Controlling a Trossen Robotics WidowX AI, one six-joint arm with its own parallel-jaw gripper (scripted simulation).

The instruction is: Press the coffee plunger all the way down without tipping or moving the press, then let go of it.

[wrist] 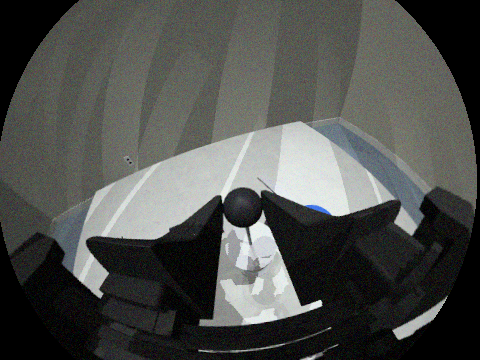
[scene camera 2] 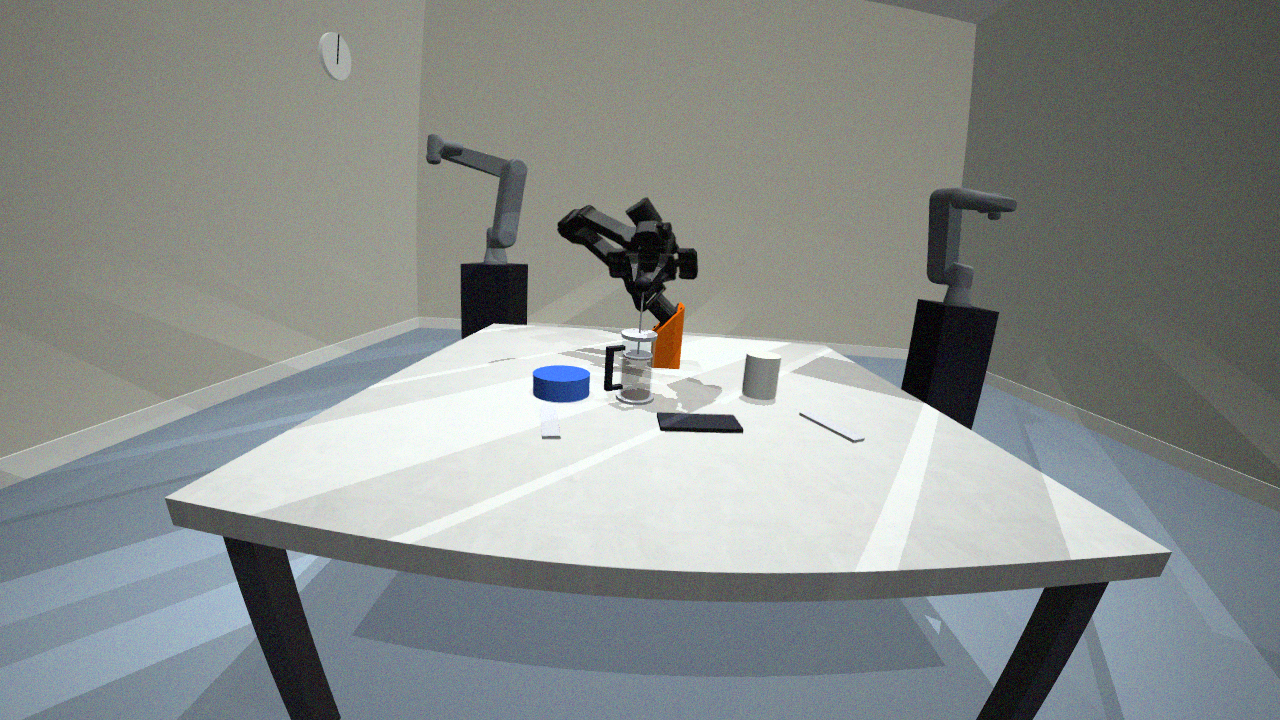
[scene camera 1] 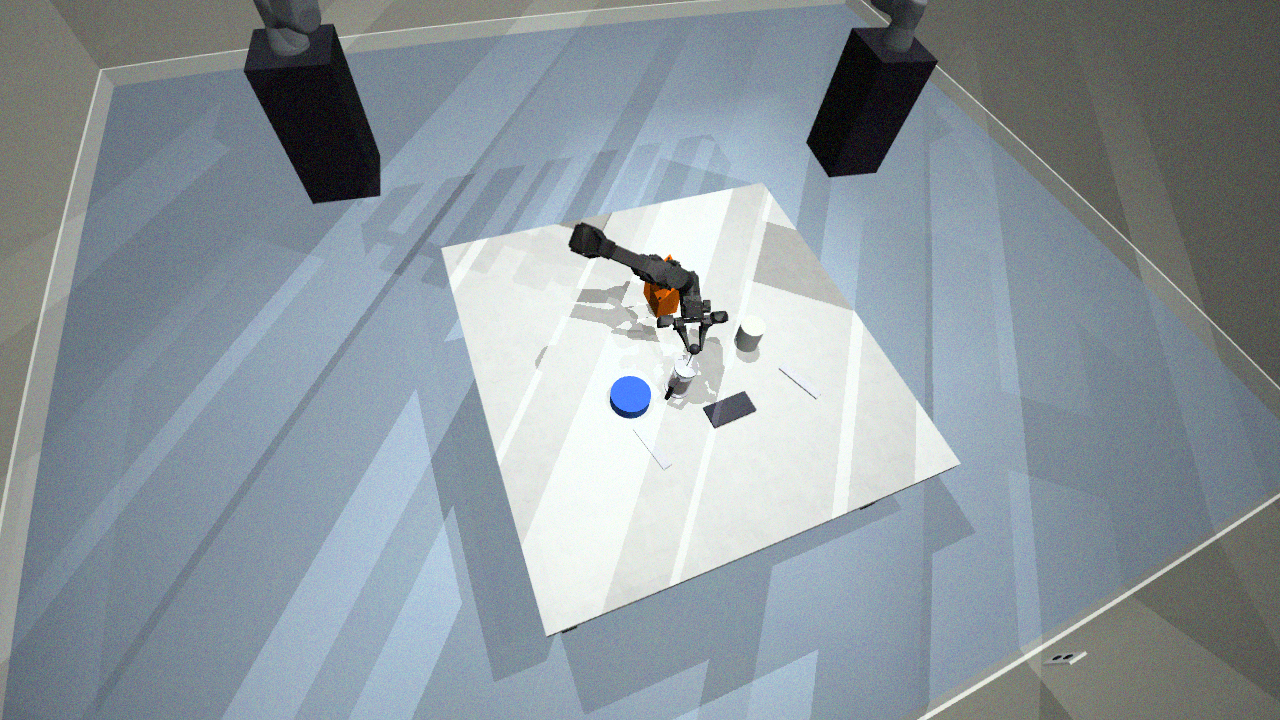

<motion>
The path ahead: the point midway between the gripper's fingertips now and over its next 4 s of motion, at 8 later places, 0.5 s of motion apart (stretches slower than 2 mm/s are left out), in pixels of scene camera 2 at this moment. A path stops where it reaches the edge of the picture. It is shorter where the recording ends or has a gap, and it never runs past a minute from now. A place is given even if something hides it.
My gripper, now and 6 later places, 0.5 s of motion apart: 642,284; 642,295; 640,307; 642,315; 642,318; 643,320; 645,312
</motion>
